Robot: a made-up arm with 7 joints. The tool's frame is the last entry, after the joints.
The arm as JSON. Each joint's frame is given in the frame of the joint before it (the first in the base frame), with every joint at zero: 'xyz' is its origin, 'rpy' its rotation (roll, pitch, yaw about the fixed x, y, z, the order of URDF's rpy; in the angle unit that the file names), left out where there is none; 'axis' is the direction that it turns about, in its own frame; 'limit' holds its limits. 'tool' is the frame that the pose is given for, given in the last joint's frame.
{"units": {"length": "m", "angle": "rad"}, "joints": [
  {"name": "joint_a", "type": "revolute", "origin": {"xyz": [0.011, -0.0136, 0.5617]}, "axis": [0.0, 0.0, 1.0], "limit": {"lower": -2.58, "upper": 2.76}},
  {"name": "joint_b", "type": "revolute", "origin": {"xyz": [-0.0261, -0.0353, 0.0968], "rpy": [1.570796, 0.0, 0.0]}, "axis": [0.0, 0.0, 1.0], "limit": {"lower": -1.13, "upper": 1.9}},
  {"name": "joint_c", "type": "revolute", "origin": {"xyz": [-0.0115, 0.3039, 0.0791], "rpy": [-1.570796, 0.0, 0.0]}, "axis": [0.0, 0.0, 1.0], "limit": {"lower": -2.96, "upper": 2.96}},
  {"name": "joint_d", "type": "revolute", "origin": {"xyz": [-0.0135, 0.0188, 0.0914], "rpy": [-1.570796, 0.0, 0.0]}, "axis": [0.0, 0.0, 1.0], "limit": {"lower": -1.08, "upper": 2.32}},
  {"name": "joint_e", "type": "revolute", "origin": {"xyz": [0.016, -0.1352, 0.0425], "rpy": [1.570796, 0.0, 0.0]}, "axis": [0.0, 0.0, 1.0], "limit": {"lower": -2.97, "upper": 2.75}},
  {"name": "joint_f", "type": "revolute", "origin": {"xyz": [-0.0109, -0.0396, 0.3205], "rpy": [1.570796, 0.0, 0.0]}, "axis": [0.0, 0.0, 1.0], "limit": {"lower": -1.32, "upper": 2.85}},
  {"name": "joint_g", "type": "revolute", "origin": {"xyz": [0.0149, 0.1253, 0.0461], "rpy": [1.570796, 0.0, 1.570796]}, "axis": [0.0, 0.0, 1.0], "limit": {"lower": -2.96, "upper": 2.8}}
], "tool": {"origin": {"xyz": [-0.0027, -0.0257, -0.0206], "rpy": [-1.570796, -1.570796, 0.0]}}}
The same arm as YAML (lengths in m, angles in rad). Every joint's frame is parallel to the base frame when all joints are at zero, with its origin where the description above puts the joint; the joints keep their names.
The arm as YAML. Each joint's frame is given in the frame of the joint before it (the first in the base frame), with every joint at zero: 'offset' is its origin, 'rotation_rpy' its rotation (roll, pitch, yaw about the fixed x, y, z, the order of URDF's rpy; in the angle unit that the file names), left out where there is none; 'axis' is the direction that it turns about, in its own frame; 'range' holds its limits. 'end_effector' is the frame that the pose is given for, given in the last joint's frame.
length_unit: m
angle_unit: rad
chain:
  - id: joint_a
    offset: [0.011, -0.0136, 0.5617]
    axis: [0.0, 0.0, 1.0]
    range: [-2.58, 2.76]
  - id: joint_b
    offset: [-0.0261, -0.0353, 0.0968]
    axis: [0.0, -1.0, 0.0]
    range: [-1.13, 1.9]
  - id: joint_c
    offset: [-0.0115, -0.0791, 0.3039]
    axis: [0.0, 0.0, 1.0]
    range: [-2.96, 2.96]
  - id: joint_d
    offset: [-0.0135, 0.0188, 0.0914]
    axis: [0.0, 1.0, 0.0]
    range: [-1.08, 2.32]
  - id: joint_e
    offset: [0.016, 0.0425, 0.1352]
    axis: [0.0, 0.0, 1.0]
    range: [-2.97, 2.75]
  - id: joint_f
    offset: [-0.0109, -0.0396, 0.3205]
    axis: [0.0, -1.0, 0.0]
    range: [-1.32, 2.85]
  - id: joint_g
    offset: [0.0149, -0.0461, 0.1253]
    axis: [1.0, 0.0, 0.0]
    range: [-2.96, 2.8]
end_effector:
  offset: [-0.0206, 0.0257, -0.0027]
  rotation_rpy: [1.5708, 0.0, 0.0]

